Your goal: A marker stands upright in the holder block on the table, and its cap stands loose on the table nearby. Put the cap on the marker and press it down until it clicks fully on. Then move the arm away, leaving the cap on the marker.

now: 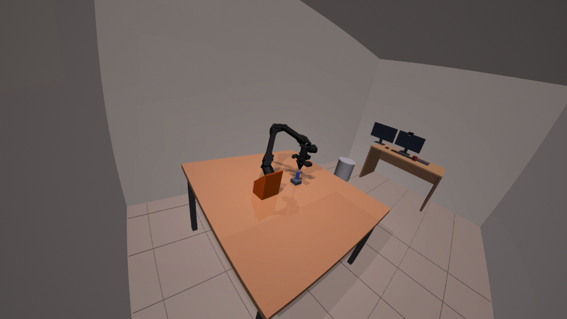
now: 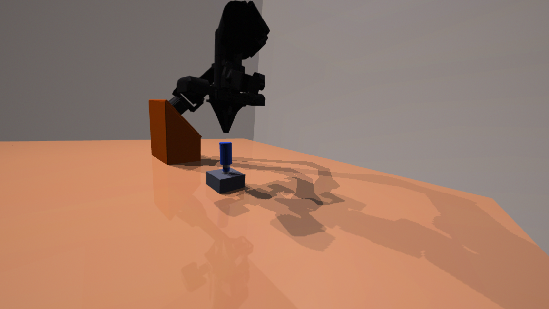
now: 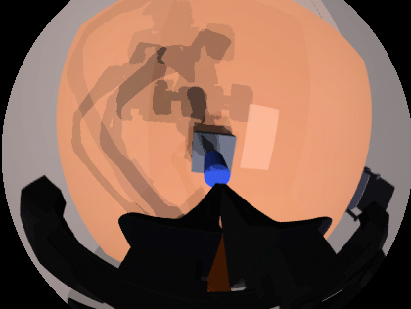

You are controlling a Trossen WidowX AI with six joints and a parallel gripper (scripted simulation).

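Now: gripper tip 5 cm above the marker cap. Round my gripper tip: holder block: 12 cm below.
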